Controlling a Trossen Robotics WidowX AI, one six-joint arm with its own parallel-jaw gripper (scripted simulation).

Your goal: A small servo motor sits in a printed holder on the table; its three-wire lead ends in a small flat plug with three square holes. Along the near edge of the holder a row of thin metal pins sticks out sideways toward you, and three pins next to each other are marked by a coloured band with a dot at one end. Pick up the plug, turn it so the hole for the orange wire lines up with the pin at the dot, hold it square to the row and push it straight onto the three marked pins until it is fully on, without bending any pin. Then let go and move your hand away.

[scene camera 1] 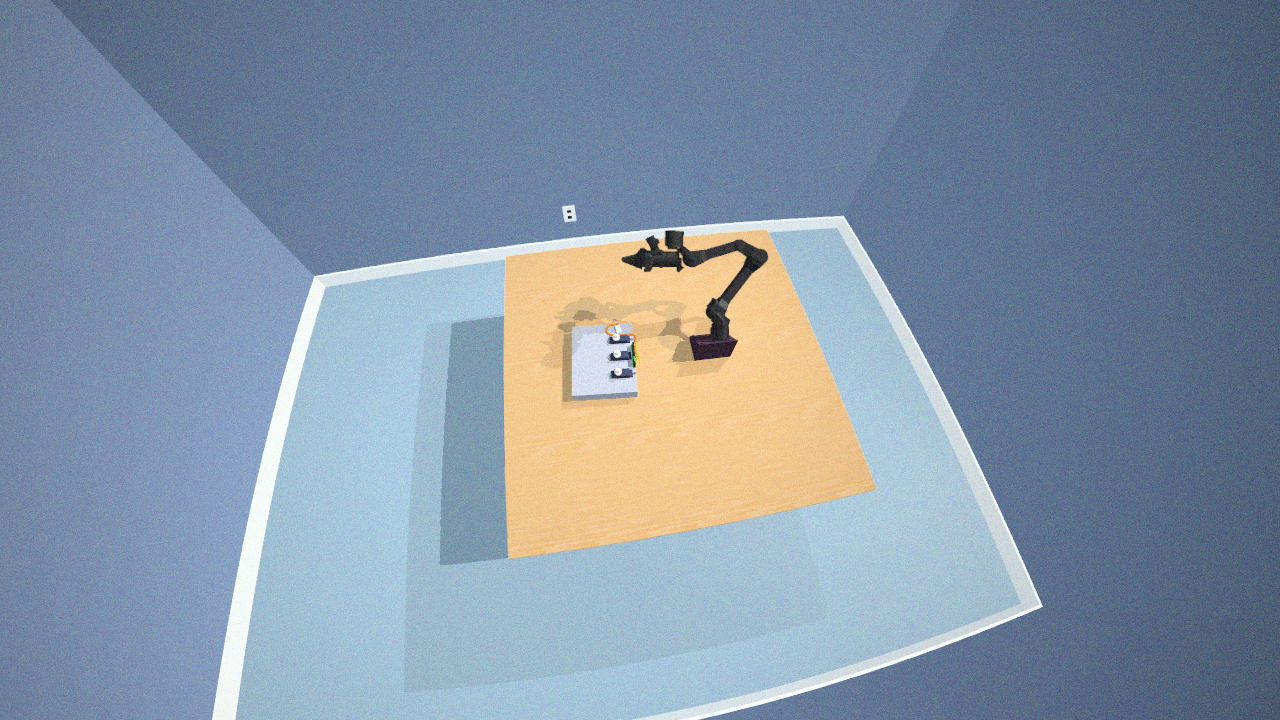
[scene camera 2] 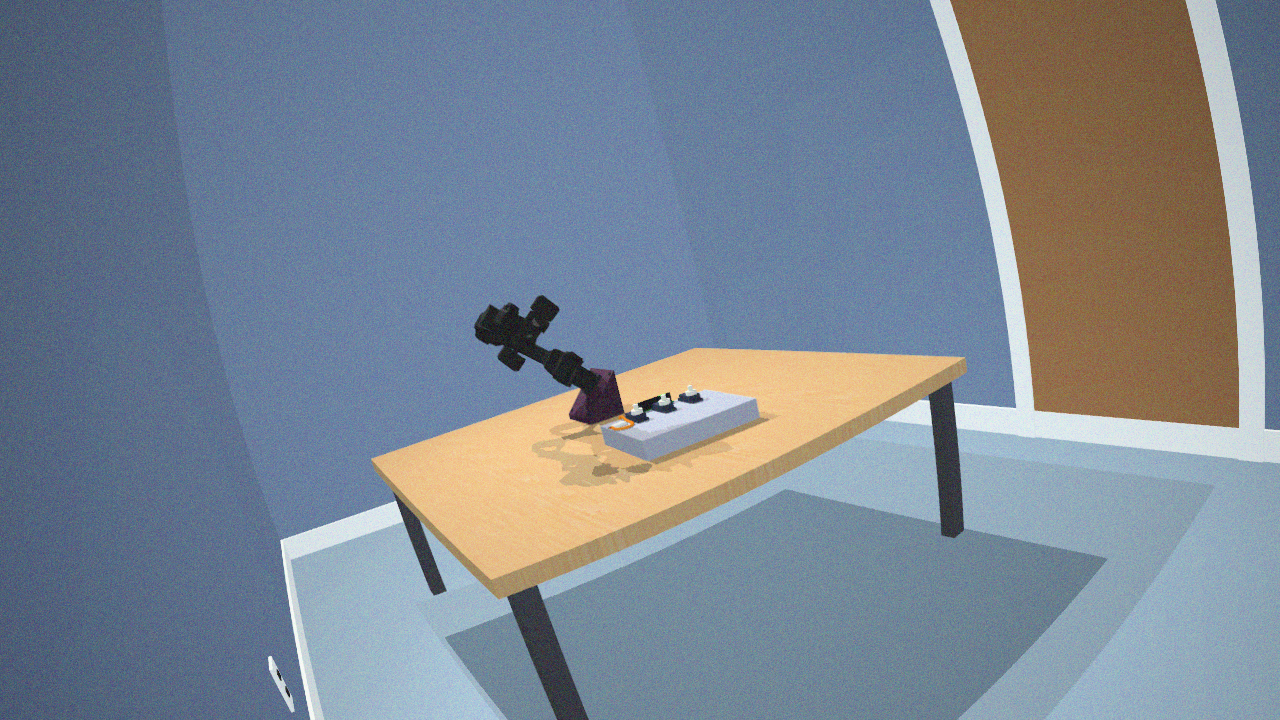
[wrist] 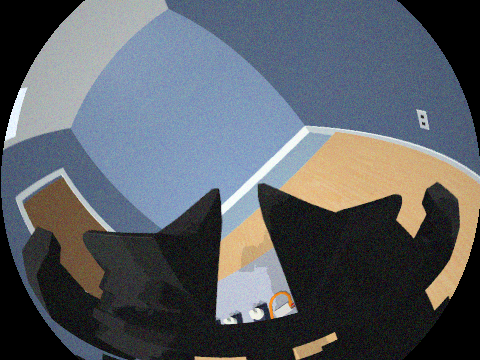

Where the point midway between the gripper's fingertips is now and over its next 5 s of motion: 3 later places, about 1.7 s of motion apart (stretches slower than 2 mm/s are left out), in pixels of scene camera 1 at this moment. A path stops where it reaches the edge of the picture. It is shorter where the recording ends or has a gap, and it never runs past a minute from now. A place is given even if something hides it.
The gripper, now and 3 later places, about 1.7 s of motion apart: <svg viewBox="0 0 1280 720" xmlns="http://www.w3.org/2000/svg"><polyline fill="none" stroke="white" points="621,259 610,300 617,321 618,321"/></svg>
